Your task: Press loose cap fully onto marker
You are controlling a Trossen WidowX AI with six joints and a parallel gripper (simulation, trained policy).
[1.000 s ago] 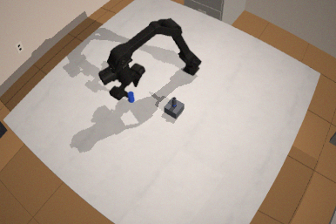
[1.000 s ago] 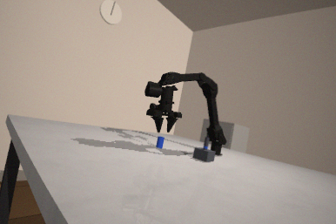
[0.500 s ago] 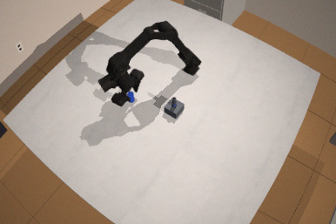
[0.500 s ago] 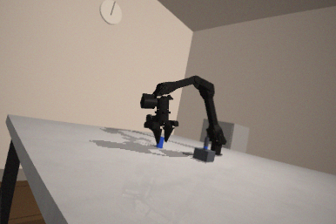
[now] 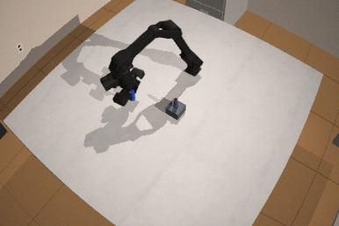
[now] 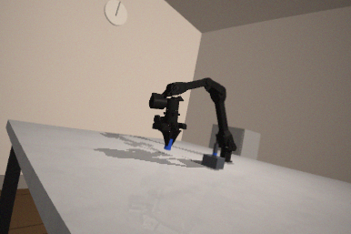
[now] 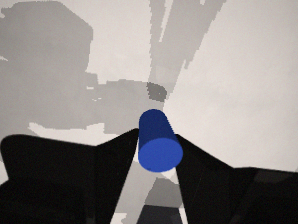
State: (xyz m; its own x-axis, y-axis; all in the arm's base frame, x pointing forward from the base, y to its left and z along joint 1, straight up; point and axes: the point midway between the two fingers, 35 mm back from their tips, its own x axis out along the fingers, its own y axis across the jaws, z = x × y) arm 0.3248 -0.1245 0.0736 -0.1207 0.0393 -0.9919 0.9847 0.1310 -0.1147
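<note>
Now: gripper tip 6 cm past the grey holder block, 19 cm to the right of it and 2 cm above it. From my gripper tip the other things lie so: blue cap: 1 cm above.
</note>
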